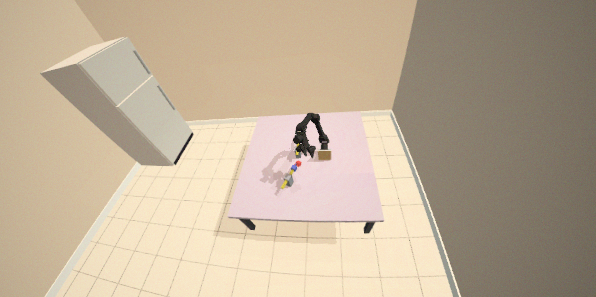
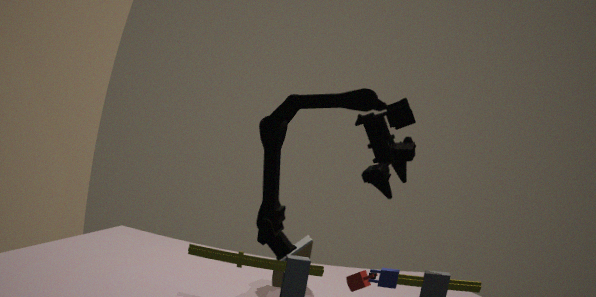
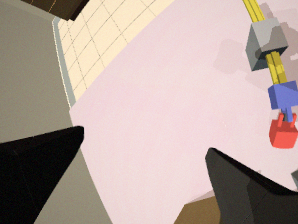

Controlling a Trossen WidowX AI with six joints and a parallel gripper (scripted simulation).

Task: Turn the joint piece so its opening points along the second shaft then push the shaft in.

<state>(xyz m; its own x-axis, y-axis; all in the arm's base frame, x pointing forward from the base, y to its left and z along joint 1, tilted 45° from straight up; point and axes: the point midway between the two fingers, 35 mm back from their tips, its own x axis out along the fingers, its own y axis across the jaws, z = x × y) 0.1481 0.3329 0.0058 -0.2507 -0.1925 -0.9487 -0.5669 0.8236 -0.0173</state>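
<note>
My gripper tip is now 13 cm short of the red joint piece, 10 cm to the left of it and 23 cm above it.
</note>
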